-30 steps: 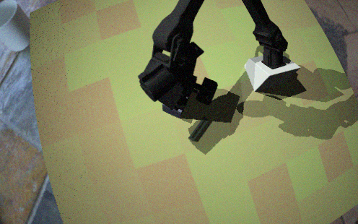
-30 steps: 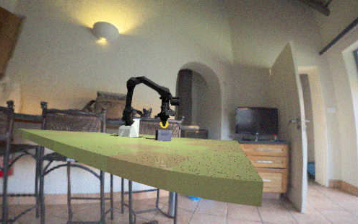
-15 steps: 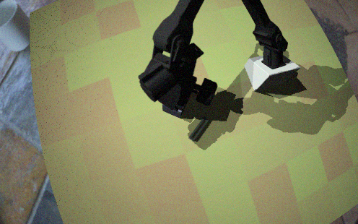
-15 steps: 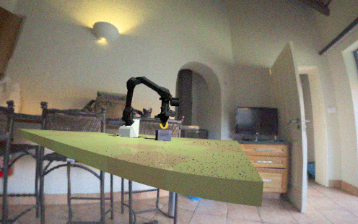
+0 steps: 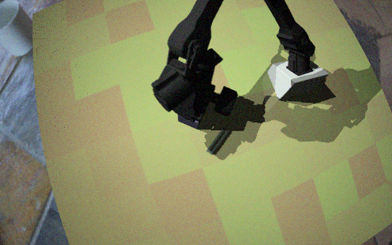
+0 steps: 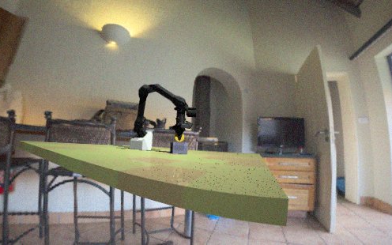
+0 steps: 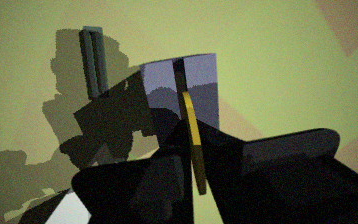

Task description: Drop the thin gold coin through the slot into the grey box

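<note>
The gold coin lies 2 cm above my gripper tip.
</note>
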